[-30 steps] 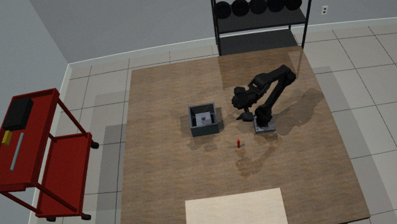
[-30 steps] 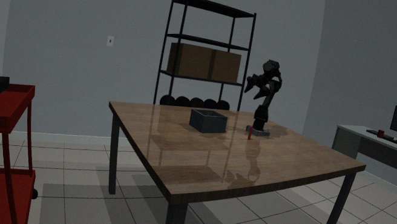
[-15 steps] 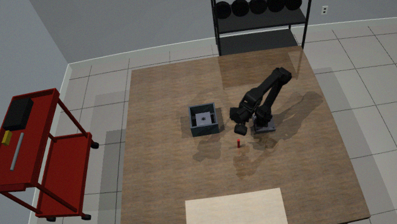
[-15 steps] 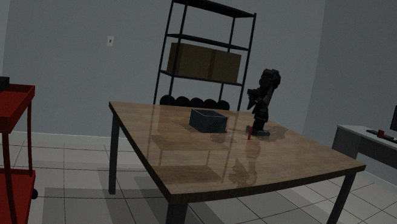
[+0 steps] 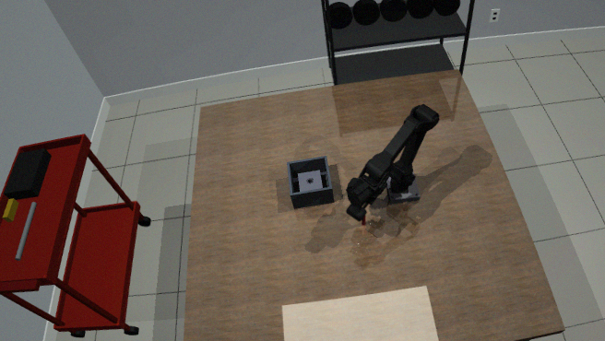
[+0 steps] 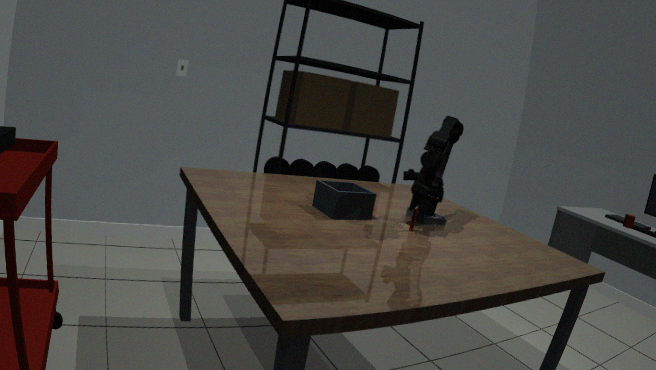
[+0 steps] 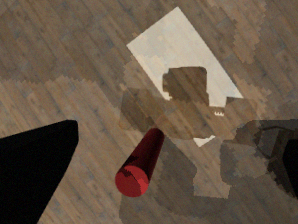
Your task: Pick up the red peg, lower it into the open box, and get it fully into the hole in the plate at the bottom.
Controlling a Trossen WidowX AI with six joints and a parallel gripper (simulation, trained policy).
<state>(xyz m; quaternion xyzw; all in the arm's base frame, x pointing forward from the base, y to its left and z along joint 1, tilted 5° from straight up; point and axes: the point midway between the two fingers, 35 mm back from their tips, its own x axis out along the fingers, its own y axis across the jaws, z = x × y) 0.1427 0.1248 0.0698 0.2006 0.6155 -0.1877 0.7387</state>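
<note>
Now: the red peg 3 cm to the left of my gripper tip, 3 cm below it and 1 cm behind it. Round my gripper tip: plate: 20 cm ahead, 14 cm to the right, 3 cm below; then grey box: 20 cm ahead, 14 cm to the right, 5 cm below.
</note>
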